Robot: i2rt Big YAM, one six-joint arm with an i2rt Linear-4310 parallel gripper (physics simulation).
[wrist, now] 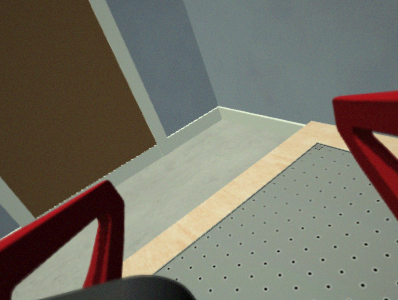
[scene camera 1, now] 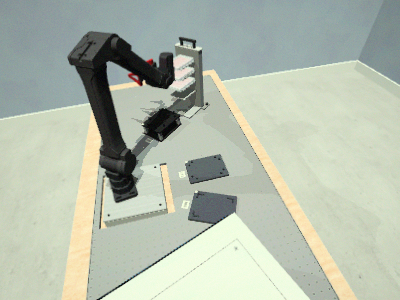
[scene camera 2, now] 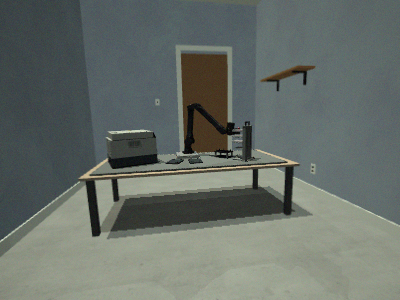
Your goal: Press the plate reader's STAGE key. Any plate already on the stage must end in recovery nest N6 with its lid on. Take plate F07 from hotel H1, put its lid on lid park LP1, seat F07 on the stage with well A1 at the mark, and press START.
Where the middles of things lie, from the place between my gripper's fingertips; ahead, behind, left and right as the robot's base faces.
My gripper is now 107 cm to the left of the plate reader (scene camera 1: 169,270), 11 cm past it and 11 cm above it.
